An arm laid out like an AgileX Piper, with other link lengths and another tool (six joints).
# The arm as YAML. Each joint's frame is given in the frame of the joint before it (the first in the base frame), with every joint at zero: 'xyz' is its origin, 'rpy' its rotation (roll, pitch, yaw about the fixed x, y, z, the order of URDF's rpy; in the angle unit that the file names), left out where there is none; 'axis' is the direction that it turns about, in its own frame. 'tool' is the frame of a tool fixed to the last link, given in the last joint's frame.
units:
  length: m
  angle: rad
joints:
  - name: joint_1
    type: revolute
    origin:
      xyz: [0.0, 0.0, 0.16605]
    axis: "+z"
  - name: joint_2
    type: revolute
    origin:
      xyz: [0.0, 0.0, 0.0]
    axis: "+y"
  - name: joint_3
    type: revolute
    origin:
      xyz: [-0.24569, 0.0, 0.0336]
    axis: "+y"
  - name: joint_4
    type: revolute
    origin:
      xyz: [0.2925, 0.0, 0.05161]
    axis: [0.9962, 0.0, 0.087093]
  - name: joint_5
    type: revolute
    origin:
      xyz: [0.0, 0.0, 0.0]
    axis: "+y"
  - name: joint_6
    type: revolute
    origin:
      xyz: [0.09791, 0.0, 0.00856]
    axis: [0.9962, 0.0, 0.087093]
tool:
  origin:
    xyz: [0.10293, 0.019, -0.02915]
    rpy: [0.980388, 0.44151, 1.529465]
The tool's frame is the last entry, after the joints.
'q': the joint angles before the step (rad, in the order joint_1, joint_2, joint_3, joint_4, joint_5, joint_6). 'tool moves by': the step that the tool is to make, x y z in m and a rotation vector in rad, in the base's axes. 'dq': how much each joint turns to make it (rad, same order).
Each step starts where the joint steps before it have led.
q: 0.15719, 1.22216, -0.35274, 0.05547, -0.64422, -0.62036
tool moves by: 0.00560, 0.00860, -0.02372, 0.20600, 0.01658, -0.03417
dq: -0.00001, 0.14282, -0.00182, 0.00000, -0.14933, 0.21436
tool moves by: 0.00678, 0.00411, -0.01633, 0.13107, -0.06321, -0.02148
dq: -0.00001, 0.17707, -0.00198, 0.00229, -0.25267, 0.13108
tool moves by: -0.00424, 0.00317, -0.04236, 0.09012, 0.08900, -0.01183
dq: 0.00005, 0.16297, -0.01438, 0.00049, -0.06938, 0.10703
